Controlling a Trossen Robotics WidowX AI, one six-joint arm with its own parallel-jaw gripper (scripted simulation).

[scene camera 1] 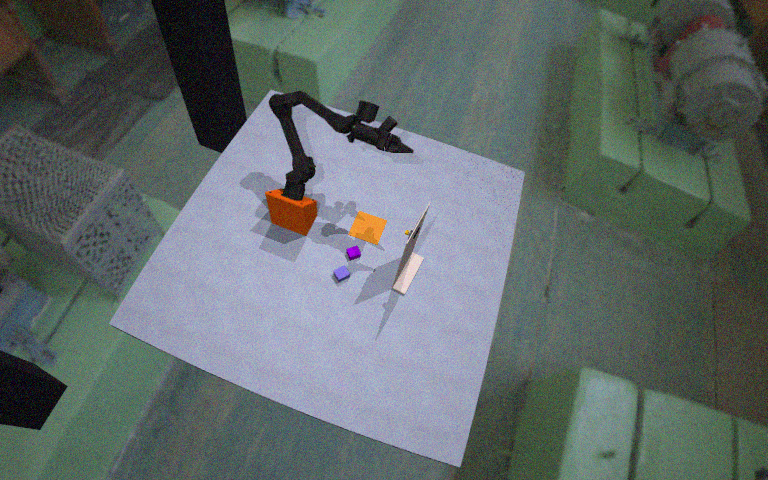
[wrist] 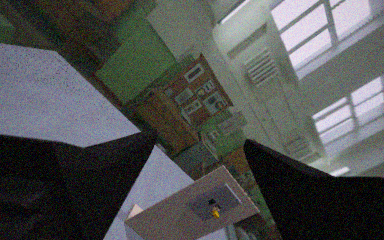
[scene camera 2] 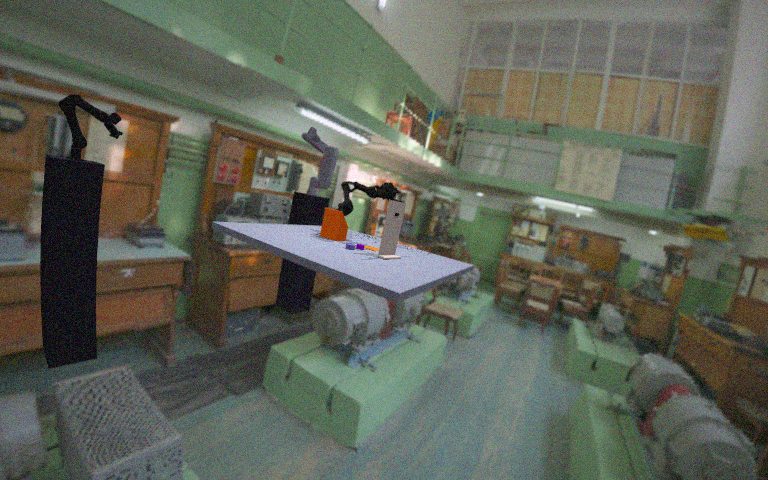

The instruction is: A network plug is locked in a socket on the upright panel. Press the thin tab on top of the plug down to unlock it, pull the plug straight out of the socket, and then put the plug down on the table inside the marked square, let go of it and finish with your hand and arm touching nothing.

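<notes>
Open and holding nothing, my gripper (scene camera 1: 411, 151) is in sight, and in the wrist view I find the gripper (wrist: 200, 138) again. I see a beige panel (scene camera 1: 410, 262), which scene camera 2 shows me too, with the panel (scene camera 2: 396, 209) visible there. An orange square (scene camera 1: 367, 227) is also part of the scene.
</notes>
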